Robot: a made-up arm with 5 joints. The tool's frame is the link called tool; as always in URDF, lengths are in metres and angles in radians. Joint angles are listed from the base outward. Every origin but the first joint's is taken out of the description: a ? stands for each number. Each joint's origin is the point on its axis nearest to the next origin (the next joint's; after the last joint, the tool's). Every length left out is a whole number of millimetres.
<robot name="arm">
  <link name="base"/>
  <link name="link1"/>
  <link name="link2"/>
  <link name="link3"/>
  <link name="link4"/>
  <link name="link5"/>
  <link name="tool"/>
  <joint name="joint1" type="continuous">
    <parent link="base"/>
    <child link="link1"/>
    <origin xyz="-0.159 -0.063 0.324" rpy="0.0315 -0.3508 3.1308"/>
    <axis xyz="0 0 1"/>
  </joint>
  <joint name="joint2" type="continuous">
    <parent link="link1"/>
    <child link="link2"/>
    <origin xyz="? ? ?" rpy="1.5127 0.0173 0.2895"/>
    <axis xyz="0 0 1"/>
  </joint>
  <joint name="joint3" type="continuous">
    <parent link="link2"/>
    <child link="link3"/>
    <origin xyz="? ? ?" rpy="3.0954 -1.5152 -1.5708"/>
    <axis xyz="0 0 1"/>
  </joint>
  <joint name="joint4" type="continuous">
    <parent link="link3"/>
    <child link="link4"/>
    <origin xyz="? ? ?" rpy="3.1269 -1.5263 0"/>
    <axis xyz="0 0 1"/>
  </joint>
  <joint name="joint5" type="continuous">
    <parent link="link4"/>
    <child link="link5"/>
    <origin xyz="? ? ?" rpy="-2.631 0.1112 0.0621"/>
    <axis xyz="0 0 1"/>
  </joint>
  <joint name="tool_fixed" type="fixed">
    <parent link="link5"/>
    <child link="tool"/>
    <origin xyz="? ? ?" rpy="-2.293 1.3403 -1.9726"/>
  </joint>
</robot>
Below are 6 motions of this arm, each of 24 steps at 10 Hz.
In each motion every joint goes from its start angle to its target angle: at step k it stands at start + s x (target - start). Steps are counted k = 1, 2, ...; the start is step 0. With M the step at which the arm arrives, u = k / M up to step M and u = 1 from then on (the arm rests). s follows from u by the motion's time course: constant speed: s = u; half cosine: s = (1 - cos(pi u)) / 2; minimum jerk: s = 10 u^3 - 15 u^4 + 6 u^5.
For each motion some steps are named. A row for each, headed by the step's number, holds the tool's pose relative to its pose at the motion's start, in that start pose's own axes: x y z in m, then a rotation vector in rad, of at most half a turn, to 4 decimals.
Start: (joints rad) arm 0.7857 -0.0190 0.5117 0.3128 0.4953
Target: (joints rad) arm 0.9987 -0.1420 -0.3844 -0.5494 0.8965
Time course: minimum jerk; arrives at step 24
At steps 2, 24:
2: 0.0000 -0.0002 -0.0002 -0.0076 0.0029 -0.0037
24: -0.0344 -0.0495 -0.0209 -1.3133 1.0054 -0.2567

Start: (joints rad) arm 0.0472 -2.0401 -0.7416 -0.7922 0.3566
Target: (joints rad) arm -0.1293 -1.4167 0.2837 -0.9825 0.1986
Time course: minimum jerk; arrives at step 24
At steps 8, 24:
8: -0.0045 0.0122 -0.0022 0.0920 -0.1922 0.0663
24: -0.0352 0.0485 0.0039 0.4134 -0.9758 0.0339

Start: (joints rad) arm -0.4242 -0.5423 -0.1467 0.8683 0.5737
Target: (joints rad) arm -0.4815 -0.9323 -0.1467 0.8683 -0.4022
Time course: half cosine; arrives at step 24
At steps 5, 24:
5: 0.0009 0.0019 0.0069 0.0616 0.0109 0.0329
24: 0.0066 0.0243 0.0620 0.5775 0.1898 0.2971

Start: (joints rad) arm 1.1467 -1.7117 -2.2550 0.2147 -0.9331
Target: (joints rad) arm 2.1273 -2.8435 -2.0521 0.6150 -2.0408
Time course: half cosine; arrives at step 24
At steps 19, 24:
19: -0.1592 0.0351 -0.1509 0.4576 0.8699 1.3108
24: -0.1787 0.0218 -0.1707 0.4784 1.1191 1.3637

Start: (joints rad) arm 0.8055 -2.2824 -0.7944 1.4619 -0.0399
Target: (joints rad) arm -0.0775 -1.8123 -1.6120 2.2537 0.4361
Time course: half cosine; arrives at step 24
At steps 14, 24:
14: -0.1027 -0.0430 0.1216 0.4995 -1.0706 -0.3951
24: -0.1782 -0.0741 0.1452 0.8989 -1.5822 -0.6633

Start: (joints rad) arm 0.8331 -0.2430 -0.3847 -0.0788 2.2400
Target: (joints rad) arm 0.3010 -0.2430 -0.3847 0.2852 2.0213
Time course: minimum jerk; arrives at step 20
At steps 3, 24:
3: 0.0006 -0.0020 0.0008 0.0161 0.0038 -0.0131
24: -0.0003 -0.0804 0.0238 0.6589 0.0102 -0.4584

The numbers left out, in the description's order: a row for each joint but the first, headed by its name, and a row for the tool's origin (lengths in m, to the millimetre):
joint2: -0.096 -0.142 0
joint3: 0.116 -0.033 0
joint4: 0.04 -0.005 0
joint5: 0.01 0 0
tool: 0 0.019 0

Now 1 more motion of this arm.
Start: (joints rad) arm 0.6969 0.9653 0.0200 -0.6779 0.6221
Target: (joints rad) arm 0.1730 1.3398 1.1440 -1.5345 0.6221
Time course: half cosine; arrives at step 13
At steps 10, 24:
10: -0.0435 0.0756 0.0635 -0.3241 -1.1680 -0.1278
24: -0.0548 0.0822 0.0715 -0.3444 -1.2872 -0.2492

